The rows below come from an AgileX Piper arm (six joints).
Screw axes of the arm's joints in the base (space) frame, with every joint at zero. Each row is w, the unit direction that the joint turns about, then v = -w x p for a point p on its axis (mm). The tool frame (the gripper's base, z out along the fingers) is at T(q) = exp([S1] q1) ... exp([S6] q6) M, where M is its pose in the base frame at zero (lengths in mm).
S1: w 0 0 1 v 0.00 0.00 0.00
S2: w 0 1 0 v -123.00 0.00 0.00
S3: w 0 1 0 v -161.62 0.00 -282.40
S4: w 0.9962 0 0.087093 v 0.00 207.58 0.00
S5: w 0 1 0 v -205.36 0.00 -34.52
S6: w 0.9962 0 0.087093 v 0.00 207.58 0.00
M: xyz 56.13 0.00 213.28 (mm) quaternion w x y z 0.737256 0 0.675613 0
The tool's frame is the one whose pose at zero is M.
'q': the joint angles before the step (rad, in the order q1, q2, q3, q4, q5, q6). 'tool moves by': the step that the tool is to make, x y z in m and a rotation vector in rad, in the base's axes. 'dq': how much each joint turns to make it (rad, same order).
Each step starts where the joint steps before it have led.
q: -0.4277, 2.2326, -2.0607, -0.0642, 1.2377, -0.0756
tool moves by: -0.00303, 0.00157, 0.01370, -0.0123, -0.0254, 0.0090
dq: 0.0000, -0.0288, 0.0000, 0.0018, 0.0000, -0.0094
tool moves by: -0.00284, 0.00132, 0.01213, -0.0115, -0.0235, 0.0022
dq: 0.0001, -0.0247, -0.0016, -0.0001, 0.0000, -0.0022
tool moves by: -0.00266, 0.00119, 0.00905, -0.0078, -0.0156, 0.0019
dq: 0.0000, -0.0194, 0.0001, 0.0000, 0.0018, -0.0022
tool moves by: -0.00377, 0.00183, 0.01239, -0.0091, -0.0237, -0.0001
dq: -0.0001, -0.0267, 0.0000, 0.0016, 0.0013, 0.0000
